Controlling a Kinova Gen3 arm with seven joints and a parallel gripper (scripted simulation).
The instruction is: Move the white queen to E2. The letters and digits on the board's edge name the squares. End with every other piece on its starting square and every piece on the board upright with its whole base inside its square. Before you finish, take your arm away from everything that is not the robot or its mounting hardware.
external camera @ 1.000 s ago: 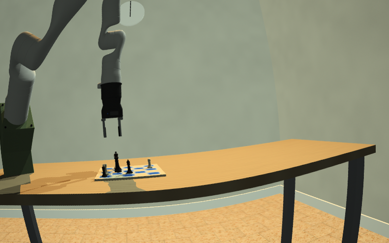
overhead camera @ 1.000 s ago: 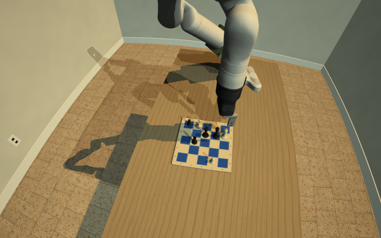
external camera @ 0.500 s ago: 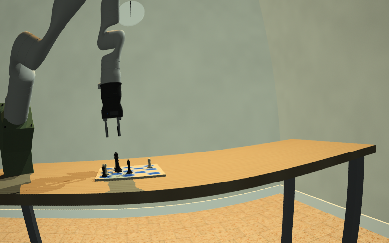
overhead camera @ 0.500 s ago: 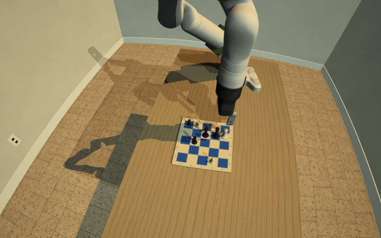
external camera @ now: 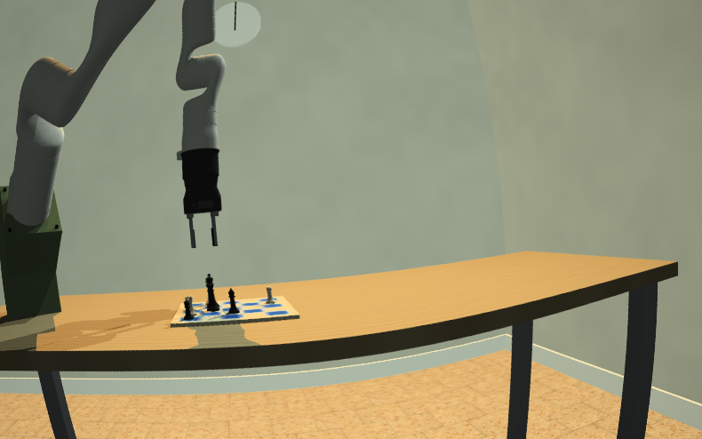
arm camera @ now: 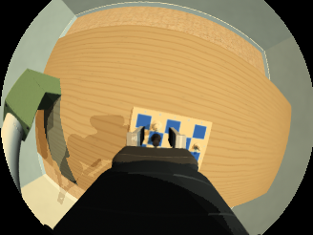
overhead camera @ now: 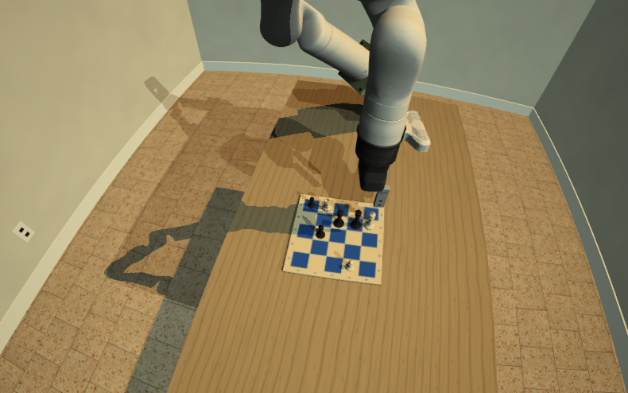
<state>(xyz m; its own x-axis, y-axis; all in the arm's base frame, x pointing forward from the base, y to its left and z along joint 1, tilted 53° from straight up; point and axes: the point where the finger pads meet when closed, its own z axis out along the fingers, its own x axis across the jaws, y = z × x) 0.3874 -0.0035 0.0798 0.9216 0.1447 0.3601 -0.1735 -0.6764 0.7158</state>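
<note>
Right now the white queen is 10 cm below my hand. Round my hand: small white piece (12 cm below, 10 cm ahead, 7 cm to the right); blue-and-cream chessboard (13 cm below, 8 cm to the right, 1 cm ahead).
</note>
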